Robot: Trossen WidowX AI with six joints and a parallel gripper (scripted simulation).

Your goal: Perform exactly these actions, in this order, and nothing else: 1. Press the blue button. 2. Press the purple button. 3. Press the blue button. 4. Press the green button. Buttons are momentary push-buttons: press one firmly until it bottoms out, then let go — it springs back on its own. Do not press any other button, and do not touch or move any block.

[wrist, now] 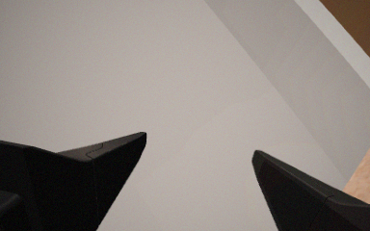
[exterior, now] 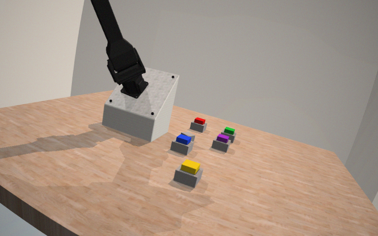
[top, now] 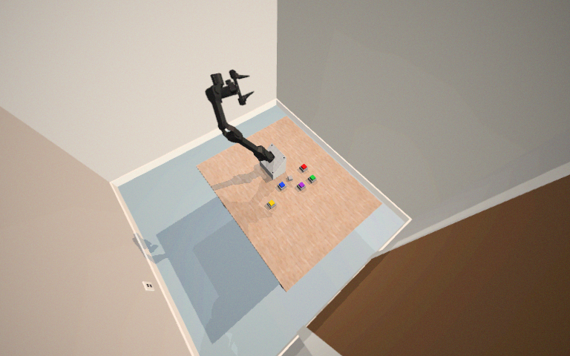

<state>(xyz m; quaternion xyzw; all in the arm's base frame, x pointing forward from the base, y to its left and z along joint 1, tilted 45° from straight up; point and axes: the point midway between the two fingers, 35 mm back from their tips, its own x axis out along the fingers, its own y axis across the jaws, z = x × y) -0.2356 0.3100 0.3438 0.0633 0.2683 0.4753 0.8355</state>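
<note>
Right now my gripper tip is 580 mm above the blue button, 380 mm short of it and 30 mm to the left of it. Round my gripper tip: red button 580 mm below, 350 mm ahead, 190 mm to the left; purple button 580 mm below, 460 mm ahead, 80 mm to the left; small grey block 600 mm below, 360 mm ahead, 60 mm to the left.
</note>
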